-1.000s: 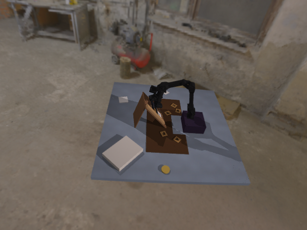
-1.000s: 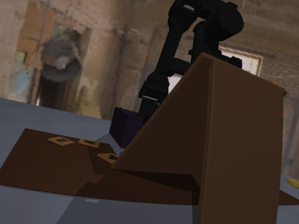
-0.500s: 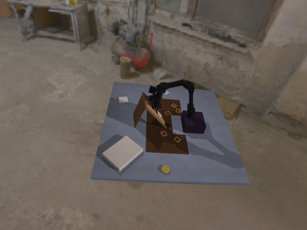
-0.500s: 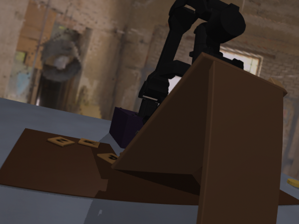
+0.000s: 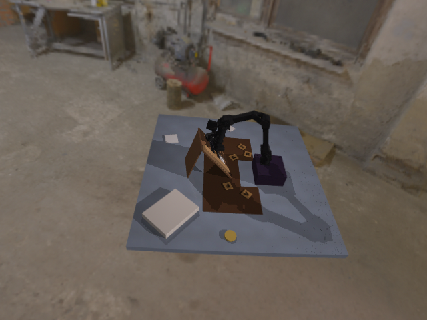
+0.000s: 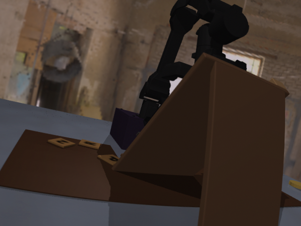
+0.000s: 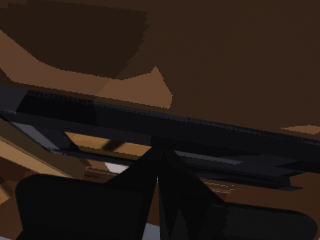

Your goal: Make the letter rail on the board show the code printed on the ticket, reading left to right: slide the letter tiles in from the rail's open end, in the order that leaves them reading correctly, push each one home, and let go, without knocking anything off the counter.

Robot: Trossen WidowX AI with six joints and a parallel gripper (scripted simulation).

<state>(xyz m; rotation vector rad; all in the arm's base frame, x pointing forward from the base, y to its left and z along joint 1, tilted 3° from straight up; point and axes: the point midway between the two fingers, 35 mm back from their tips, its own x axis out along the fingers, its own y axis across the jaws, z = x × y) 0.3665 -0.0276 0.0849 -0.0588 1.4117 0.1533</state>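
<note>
My gripper tip is now 60 mm past the white ticket, 10 mm to the right of it and 80 mm above it. Also, from my gripper tip: yellow disc: 110 mm behind, 580 mm to the left, 150 mm below; brown mat: 170 mm behind, 30 mm to the left, 160 mm below.
</note>
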